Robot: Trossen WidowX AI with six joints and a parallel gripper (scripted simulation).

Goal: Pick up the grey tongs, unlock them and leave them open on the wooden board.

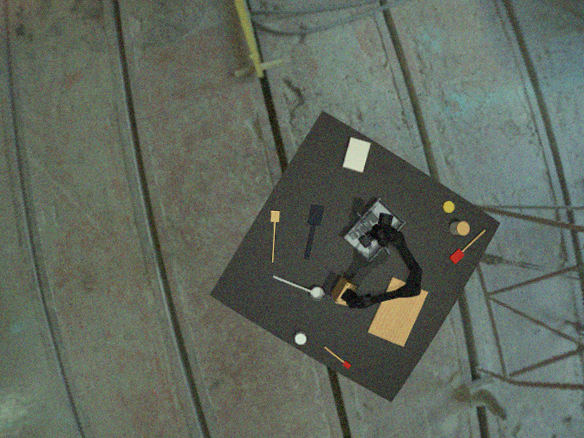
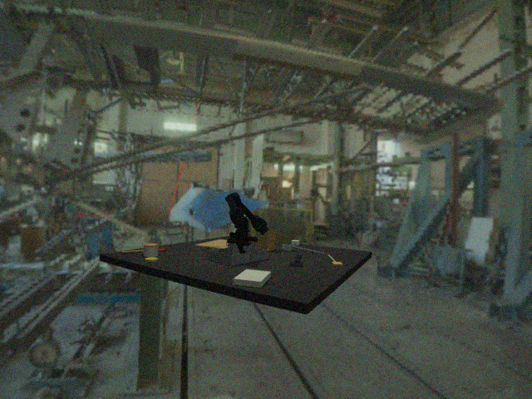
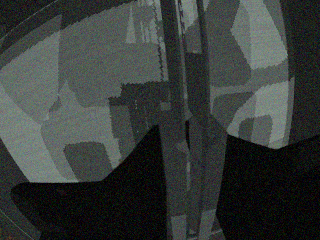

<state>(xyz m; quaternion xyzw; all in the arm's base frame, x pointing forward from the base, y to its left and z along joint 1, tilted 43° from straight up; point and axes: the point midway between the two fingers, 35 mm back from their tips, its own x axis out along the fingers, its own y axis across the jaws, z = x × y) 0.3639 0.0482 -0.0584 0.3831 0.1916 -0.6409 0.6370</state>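
Now: the roasting tin 2 cm ahead of my gripper tip and 1 cm to the right of it. From my gripper tip the other things lie so: cream block (32 cm ahead, 32 cm to the left, 2 cm below); black spatula (18 cm behind, 27 cm to the left, 3 cm below); wooden board (28 cm behind, 43 cm to the right, 2 cm below).
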